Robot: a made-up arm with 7 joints. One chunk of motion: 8 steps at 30 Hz.
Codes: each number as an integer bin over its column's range. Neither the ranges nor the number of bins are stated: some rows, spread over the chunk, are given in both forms.
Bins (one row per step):
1: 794 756 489 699 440 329 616
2: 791 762 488 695 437 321 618
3: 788 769 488 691 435 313 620
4: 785 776 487 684 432 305 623
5: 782 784 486 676 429 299 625
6: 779 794 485 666 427 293 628
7: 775 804 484 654 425 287 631
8: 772 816 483 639 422 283 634
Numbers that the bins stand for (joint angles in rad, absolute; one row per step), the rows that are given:
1: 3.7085 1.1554 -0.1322 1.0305 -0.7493 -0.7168 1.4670
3: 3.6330 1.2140 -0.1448 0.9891 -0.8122 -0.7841 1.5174
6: 3.5196 1.3266 -0.1826 0.8600 -0.9130 -0.8682 1.6181
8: 3.4315 1.4257 -0.2078 0.7205 -0.9759 -0.9102 1.6937
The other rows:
2: 3.6707 1.1824 -0.1448 1.0098 -0.7870 -0.7505 1.4922
4: 3.5952 1.2455 -0.1574 0.9530 -0.8500 -0.8177 1.5552
5: 3.5574 1.2815 -0.1700 0.9117 -0.8878 -0.8429 1.5804
7: 3.4693 1.3716 -0.1952 0.7980 -0.9381 -0.8934 1.6559

